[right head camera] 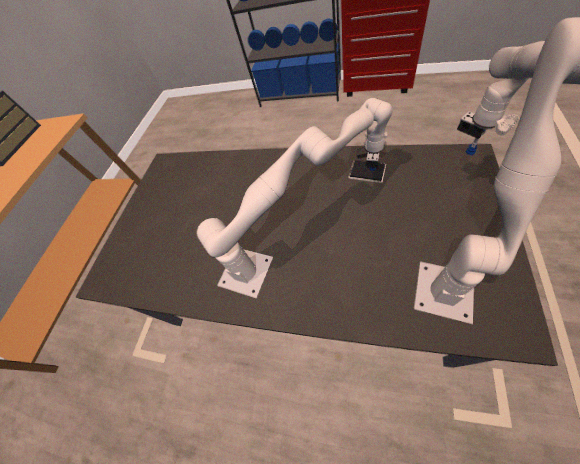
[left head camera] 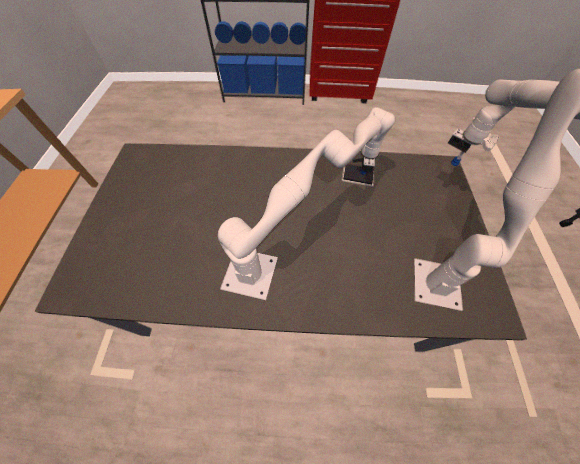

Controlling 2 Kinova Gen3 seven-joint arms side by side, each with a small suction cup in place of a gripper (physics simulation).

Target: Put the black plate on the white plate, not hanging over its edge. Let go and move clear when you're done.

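Frame: origin at the left arm's base, x back, y right, z up, level; centimetres.
Where they show: left end effector, tool point: (right head camera: pixel 372 168) (left head camera: pixel 363 172); right end effector, tool point: (right head camera: pixel 470 152) (left head camera: pixel 454 163); left arm's base, origin of the base link: (right head camera: pixel 245 271) (left head camera: pixel 249 272); right arm's base, origin of the base link: (right head camera: pixel 444 290) (left head camera: pixel 437 283).
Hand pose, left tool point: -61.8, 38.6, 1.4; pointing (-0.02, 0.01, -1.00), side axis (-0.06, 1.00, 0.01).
Each offset is from my left tool point to the top centre of the thing, as dx, dy, dz. Level surfaces: height alone.
The black plate {+1.1, -2.1, +0.2} (left head camera: pixel 354 175) (right head camera: pixel 360 170) lies flat over the white plate in both views, near the table's far edge. A thin rim of the white plate {+0.7, -2.1, -0.9} (left head camera: pixel 358 183) (right head camera: pixel 366 180) shows around the black plate, which does not visibly hang over it. My left gripper (left head camera: pixel 363 172) (right head camera: pixel 373 169), a blue suction cup, points down at the black plate and appears to touch it. Whether its suction holds the plate cannot be seen. My right gripper (left head camera: pixel 455 162) (right head camera: pixel 471 149) is free, with nothing on its cup, high up near the table's far right corner. The left wrist hides part of the plates' far side.
The dark table {dz -1.4} (left head camera: pixel 165 225) (right head camera: pixel 180 225) carries both arm bases. Behind it stand a shelf rack with blue bins (left head camera: pixel 262 75) (right head camera: pixel 294 76) and a red drawer cabinet (left head camera: pixel 350 59) (right head camera: pixel 382 47). An orange wooden bench (left head camera: pixel 35 200) (right head camera: pixel 70 250) stands at the left.
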